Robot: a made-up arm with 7 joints.
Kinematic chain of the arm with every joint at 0, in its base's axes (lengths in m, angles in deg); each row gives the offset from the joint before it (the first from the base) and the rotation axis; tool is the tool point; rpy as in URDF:
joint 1: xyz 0 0 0.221 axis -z
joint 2: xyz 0 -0.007 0.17 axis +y
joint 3: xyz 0 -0.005 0.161 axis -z
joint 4: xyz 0 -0.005 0.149 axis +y
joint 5: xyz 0 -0.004 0.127 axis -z
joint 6: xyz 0 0 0.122 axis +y
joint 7: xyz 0 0 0.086 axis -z
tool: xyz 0 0 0 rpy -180 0 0
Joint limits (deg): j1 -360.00..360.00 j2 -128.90..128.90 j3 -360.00..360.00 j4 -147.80..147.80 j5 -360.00..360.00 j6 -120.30..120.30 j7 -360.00..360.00
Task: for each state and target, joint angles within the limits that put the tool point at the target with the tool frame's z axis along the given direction. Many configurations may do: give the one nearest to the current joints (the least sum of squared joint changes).
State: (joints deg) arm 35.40 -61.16 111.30 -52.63 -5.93 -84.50 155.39
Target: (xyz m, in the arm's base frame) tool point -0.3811 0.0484 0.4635 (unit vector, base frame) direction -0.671 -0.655 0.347
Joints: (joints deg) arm -31.43 -78.78 98.70 -70.95 -11.20 -98.20 155.39
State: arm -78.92 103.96 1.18 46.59 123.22 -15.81 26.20
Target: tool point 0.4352 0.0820 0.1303 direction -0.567 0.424 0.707
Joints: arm -47.70 99.16 51.66 74.84 129.01 -7.53 26.20
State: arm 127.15 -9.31 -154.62 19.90 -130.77 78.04 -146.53
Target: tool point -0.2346 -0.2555 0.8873 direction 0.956 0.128 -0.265
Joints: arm 125.14 37.04 -161.49 14.34 -141.59 63.51 -146.53
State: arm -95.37 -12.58 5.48 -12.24 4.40 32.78 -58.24
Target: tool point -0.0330 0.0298 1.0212 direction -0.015 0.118 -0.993
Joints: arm -132.36 15.98 11.15 -23.56 7.60 1.66 -58.24
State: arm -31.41 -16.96 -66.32 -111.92 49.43 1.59 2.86
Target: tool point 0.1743 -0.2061 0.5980 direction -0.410 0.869 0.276
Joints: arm -80.47 15.52 -39.44 -117.81 46.39 -1.01 2.86
